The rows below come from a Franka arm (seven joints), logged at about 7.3 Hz.
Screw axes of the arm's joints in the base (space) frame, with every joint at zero. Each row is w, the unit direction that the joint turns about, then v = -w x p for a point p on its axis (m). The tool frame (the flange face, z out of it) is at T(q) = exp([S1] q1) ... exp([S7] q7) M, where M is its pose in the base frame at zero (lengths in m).
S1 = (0, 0, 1, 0, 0, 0)
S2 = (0, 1, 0, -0.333, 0, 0)
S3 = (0, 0, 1, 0, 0, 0)
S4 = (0, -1, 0, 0.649, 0, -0.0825)
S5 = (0, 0, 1, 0, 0, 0)
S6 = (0, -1, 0, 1.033, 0, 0)
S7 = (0, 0, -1, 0, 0.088, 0)
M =
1 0 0 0.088
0 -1 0 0
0 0 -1 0.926
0 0 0 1
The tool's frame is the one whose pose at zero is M.
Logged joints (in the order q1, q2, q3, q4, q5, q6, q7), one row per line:
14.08 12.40 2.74 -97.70 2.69 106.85 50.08
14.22 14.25 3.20 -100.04 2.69 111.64 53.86
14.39 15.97 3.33 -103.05 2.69 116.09 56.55
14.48 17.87 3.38 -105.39 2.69 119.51 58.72
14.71 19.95 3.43 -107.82 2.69 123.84 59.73
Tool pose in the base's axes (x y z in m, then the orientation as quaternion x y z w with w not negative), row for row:
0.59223 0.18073 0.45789 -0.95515 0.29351 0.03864 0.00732
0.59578 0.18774 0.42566 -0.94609 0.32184 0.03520 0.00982
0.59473 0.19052 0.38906 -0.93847 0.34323 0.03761 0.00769
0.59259 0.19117 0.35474 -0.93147 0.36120 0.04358 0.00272
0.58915 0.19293 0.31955 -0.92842 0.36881 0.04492 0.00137
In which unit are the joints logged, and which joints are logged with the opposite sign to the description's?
The joints are logged in degrees. Opposite sign: none.
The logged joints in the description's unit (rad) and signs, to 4 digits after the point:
0.2457 0.2164 0.0478 -1.7052 0.0469 1.8649 0.8741
0.2482 0.2487 0.0559 -1.7460 0.0469 1.9485 0.9400
0.2512 0.2787 0.0581 -1.7986 0.0469 2.0262 0.9870
0.2527 0.3119 0.0590 -1.8394 0.0469 2.0858 1.0249
0.2567 0.3482 0.0599 -1.8818 0.0469 2.1614 1.0425

